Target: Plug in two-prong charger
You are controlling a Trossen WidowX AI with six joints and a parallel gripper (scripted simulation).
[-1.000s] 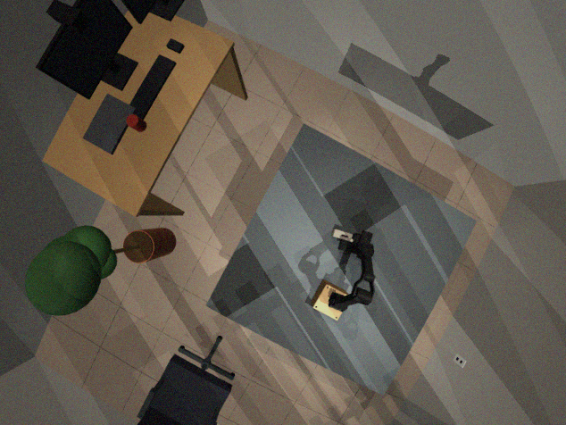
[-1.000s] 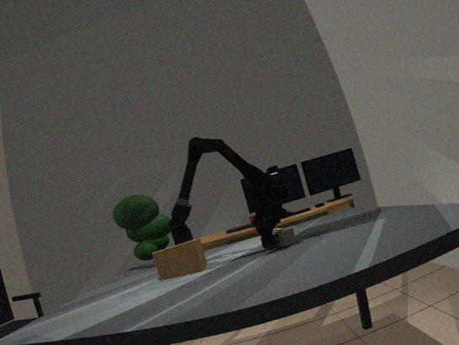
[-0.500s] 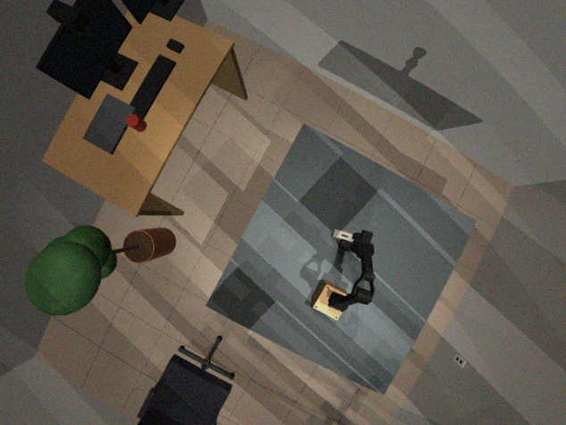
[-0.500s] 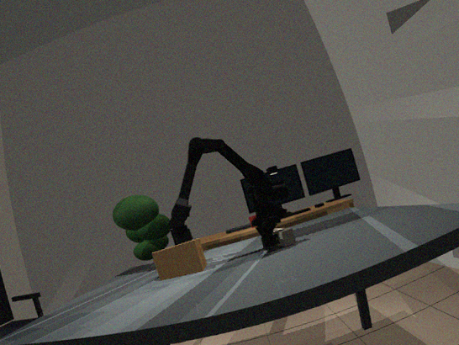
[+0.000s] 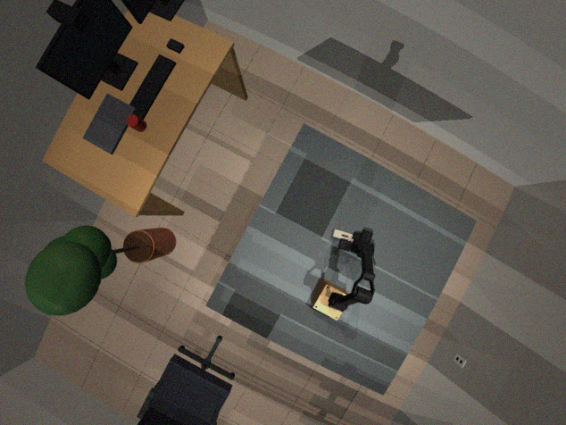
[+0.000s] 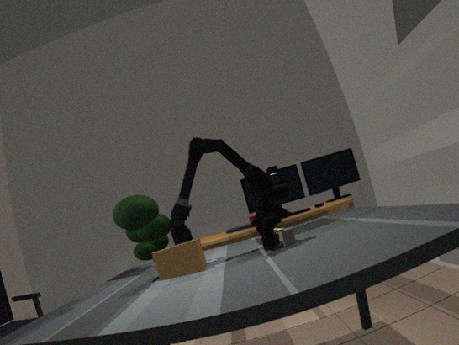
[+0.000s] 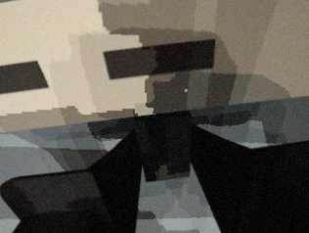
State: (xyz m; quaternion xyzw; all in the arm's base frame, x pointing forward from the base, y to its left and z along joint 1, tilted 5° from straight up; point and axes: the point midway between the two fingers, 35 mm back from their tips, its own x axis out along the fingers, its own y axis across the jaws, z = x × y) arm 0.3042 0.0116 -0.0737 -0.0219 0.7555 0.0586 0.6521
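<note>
Right now the two-prong charger is 2 cm ahead of my gripper tip and 1 cm above it.
</note>
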